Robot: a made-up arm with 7 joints.
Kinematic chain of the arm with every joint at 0, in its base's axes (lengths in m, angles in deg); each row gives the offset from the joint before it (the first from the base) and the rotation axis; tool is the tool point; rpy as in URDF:
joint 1: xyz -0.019 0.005 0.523 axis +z
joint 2: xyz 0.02 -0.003 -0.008 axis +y
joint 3: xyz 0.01 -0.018 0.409 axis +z
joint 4: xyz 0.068 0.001 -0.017 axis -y
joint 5: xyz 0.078 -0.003 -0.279 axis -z
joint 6: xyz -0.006 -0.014 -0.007 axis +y
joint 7: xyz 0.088 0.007 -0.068 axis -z
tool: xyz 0.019 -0.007 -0.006 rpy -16 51.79 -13.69
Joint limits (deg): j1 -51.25..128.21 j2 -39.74..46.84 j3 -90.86..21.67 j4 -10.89..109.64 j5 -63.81..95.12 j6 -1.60..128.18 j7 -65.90..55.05
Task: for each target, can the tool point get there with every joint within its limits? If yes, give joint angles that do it. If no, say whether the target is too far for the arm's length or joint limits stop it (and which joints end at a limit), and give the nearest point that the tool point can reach.
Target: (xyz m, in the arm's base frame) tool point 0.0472 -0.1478 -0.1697
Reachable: no: joint limits stop it (at a limit: joint 1, joint 2) | nearest point 0.1223 -0.2240 0.3101 | short by 0.492 m
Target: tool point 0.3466 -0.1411 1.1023
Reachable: yes | joints -0.99 -13.58 -15.67 86.50 -23.74 32.27 -24.95
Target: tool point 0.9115 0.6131 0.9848
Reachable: no: too far | nearest point 0.5968 0.4075 0.8227 | short by 0.409 m
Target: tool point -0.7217 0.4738 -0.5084
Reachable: no: too far | nearest point -0.3902 0.3487 0.3344 | short by 0.914 m
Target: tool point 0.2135 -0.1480 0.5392
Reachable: yes | joints 36.35 -1.22 -64.10 16.89 -37.26 68.28 38.30
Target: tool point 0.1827 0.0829 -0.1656
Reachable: no: joint limits stop it (at a limit: joint 2) | nearest point 0.2534 0.1102 0.3053 | short by 0.477 m
